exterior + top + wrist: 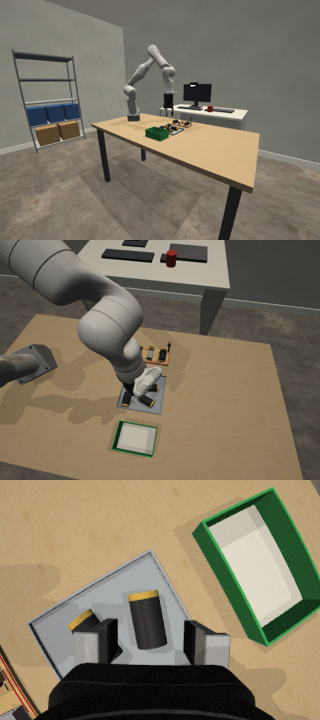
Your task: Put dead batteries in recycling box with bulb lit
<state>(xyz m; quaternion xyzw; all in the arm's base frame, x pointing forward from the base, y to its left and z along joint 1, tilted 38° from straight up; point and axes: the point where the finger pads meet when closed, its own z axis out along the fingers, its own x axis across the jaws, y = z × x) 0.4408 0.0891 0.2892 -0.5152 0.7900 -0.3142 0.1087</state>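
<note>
The grey tray is 3 cm behind my hand, 5 cm to the left of it and 15 cm below it. Round my hand: green recycling box 1 cm behind, 15 cm to the right, 14 cm below.
</note>
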